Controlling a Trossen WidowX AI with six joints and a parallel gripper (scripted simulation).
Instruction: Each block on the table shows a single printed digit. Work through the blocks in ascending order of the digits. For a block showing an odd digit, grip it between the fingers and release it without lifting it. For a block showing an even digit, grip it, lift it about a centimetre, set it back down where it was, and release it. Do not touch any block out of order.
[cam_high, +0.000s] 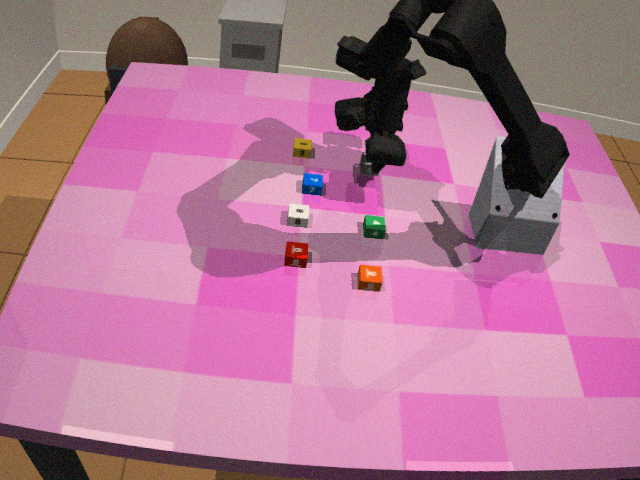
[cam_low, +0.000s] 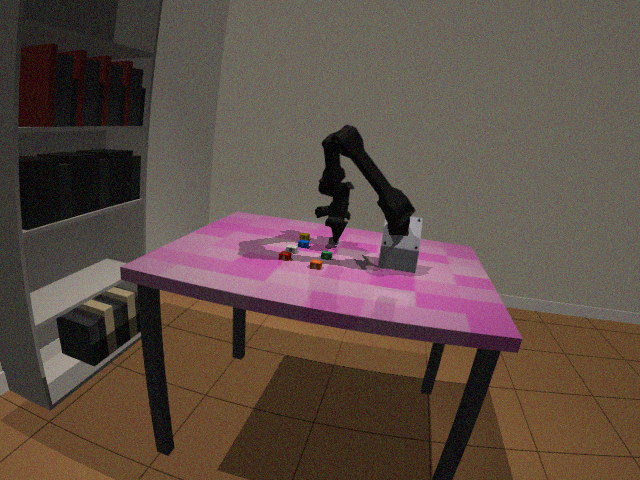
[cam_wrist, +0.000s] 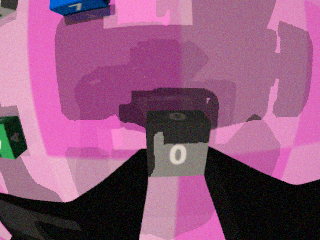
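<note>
Now: gripper tip 120 mm short of the yellow block, 60 mm to the left of it and 10 mm above it. Round my gripper tip: blue block 110 mm ahead, 40 mm to the left, 10 mm below; green block 20 mm ahead, 140 mm to the left, 10 mm below; grey block 10 mm ahead.
</note>
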